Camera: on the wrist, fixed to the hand. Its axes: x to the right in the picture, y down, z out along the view.
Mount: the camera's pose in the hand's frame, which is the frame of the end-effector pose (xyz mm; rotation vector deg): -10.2 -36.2 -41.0 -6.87 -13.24 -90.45
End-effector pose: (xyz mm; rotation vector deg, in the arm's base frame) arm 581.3 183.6 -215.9 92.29 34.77 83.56
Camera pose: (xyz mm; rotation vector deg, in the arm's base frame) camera 546.6 205.0 -253.8 39.11 68.32 6.20
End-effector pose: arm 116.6 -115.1 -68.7 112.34 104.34 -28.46
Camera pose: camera 78.8 -100.1 -30.7 -0.33 157.41 -51.72
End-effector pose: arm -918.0 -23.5 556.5 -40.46 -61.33 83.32
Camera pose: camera -864.4 -26.3 571.1 18.23 -77.29 4.61
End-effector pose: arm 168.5 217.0 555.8 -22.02 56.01 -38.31
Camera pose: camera 117.0 196.9 562.0 -76.81 18.16 -109.61
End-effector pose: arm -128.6 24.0 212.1 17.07 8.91 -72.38
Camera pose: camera -164.2 36.0 171.0 -9.57 16.08 -161.41
